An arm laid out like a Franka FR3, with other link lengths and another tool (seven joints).
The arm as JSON. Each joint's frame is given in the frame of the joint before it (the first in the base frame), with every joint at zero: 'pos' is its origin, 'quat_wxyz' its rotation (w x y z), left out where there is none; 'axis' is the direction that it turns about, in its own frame. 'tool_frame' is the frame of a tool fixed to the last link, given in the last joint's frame.
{
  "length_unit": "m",
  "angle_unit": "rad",
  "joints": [
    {
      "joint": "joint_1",
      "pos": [
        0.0,
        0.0,
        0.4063
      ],
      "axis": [
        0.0,
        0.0,
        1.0
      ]
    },
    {
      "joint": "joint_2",
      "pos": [
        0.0,
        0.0,
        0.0
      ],
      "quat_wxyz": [
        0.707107,
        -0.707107,
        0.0,
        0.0
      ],
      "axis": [
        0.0,
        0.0,
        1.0
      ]
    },
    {
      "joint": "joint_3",
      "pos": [
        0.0,
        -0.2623,
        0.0
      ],
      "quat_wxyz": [
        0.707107,
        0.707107,
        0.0,
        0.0
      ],
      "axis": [
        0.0,
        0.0,
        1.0
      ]
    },
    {
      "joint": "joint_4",
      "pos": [
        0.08,
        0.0,
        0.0
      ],
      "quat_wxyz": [
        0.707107,
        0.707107,
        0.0,
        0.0
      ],
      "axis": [
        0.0,
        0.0,
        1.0
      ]
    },
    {
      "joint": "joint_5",
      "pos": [
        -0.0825,
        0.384,
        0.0
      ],
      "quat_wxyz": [
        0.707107,
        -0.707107,
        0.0,
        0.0
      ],
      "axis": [
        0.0,
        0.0,
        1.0
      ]
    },
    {
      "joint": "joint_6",
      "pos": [
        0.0,
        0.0,
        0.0
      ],
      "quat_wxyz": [
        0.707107,
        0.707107,
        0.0,
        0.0
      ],
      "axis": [
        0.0,
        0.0,
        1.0
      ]
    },
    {
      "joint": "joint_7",
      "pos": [
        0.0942,
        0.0,
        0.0
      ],
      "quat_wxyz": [
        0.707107,
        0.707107,
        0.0,
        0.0
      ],
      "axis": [
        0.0,
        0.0,
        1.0
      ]
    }
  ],
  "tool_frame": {
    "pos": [
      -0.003,
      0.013,
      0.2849
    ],
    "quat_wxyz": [
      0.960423,
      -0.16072,
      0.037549,
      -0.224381
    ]
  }
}
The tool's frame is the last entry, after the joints.
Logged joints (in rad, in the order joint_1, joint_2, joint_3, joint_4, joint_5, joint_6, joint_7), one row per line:
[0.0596, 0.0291, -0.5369, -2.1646, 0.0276, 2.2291, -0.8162]
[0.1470, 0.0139, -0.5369, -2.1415, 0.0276, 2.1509, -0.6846]
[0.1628, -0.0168, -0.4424, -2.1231, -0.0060, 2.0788, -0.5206]
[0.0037, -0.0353, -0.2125, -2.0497, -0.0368, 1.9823, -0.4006]
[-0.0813, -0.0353, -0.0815, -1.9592, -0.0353, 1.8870, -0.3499]
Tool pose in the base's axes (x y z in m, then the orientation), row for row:
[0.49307, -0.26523, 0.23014, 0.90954, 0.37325, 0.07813, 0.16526]
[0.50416, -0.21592, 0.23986, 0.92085, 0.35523, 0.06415, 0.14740]
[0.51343, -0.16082, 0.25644, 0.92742, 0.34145, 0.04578, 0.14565]
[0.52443, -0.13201, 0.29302, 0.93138, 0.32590, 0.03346, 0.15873]
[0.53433, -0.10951, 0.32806, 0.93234, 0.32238, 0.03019, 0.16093]
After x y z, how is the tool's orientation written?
As a quaternion, x y z w.
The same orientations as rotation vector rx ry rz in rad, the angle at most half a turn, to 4 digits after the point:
[2.5910, 1.0633, 0.2226]
[2.6494, 1.0220, 0.1846]
[2.6709, 0.9834, 0.1318]
[2.6629, 0.9318, 0.0957]
[2.6623, 0.9206, 0.0862]

